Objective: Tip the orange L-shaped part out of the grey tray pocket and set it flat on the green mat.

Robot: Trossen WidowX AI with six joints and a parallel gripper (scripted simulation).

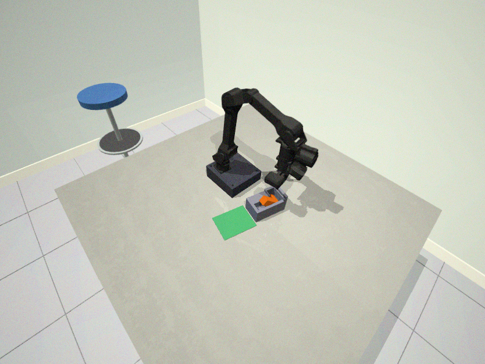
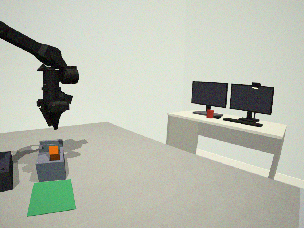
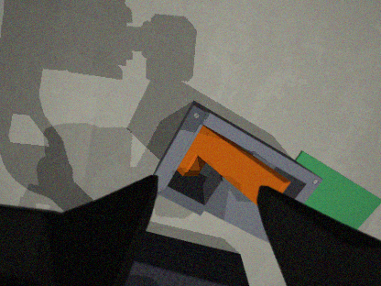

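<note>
Now: gripper tip 2 cm past the orange l-shaped part, 2 cm to the left of it and 10 cm above it. Round my gripper tip: green mat: 4 cm behind, 20 cm to the right, 16 cm below.
</note>
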